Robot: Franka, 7 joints.
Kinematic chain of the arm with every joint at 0, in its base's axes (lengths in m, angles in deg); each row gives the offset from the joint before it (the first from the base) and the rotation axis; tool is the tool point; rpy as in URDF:
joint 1: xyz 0 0 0.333 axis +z
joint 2: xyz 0 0 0 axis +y
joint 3: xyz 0 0 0.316 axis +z
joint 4: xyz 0.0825 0 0 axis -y
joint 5: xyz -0.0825 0 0.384 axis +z
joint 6: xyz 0 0 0 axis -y
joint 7: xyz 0.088 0 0 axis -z
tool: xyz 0 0 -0.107 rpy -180 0 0
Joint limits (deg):
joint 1: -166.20..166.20
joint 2: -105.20..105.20
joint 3: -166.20..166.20
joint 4: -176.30..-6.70
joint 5: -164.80..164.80
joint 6: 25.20..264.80
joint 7: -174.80..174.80
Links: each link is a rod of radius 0.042 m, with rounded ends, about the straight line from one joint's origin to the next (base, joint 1, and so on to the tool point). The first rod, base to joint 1, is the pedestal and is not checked.
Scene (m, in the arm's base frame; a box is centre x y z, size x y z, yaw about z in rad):
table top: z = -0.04
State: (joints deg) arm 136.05 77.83 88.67 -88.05 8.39 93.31 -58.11
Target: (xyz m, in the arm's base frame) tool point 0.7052 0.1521 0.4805
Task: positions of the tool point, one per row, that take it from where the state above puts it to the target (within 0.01 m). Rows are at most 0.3 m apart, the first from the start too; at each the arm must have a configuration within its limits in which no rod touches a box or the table.
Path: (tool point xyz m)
1: -0.6548 0.0018 0.3397
2: -0.6280 0.2186 0.2904
3: -0.5197 0.4280 0.2575
4: -0.3347 0.5947 0.2441
5: -0.0932 0.6877 0.2522
6: 0.1712 0.6858 0.2818
7: 0.4180 0.5842 0.3317
8: 0.6065 0.3962 0.3994
9: 0.7052 0.1521 0.4806

